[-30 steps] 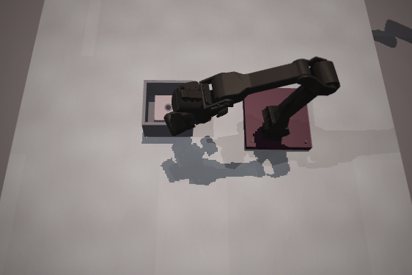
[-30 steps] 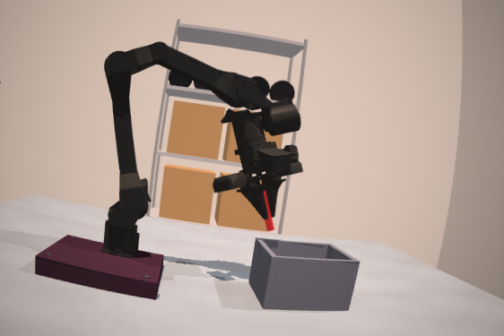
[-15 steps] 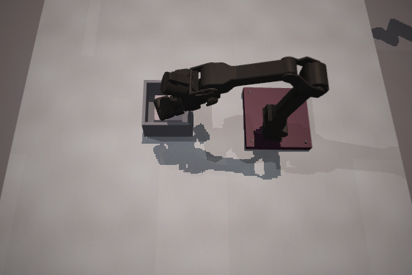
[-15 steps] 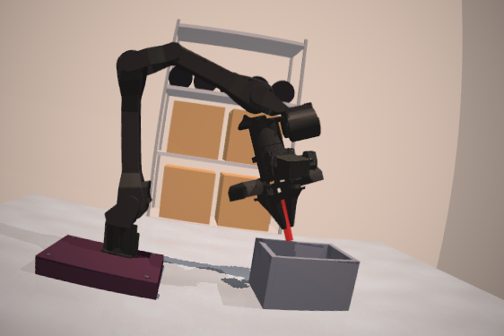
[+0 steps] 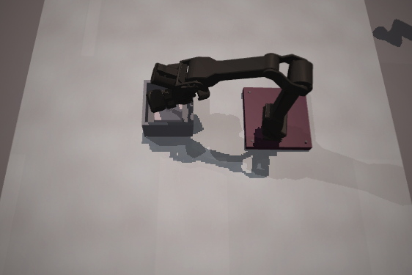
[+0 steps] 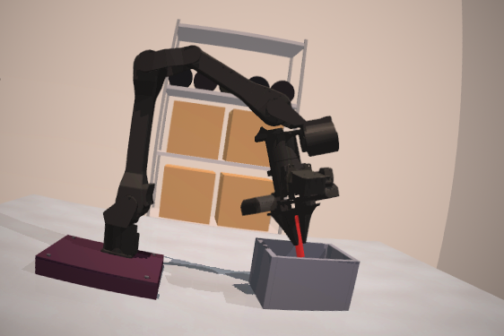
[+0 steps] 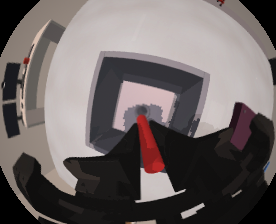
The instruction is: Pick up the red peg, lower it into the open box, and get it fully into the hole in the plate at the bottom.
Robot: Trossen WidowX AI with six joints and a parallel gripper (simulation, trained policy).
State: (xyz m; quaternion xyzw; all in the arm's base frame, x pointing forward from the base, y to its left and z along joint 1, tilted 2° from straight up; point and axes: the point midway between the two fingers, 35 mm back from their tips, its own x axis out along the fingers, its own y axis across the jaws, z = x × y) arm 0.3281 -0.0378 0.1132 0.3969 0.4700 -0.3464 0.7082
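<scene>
Now: the red peg 10 mm behind my gripper tip, 10 mm to the left of it and 10 mm above it. From my gripper tip the other things lie so: grey box 10 mm ahead, 10 mm to the right, 80 mm below; then pale plate 10 mm ahead, 10 mm to the right, 60 mm below.
</scene>
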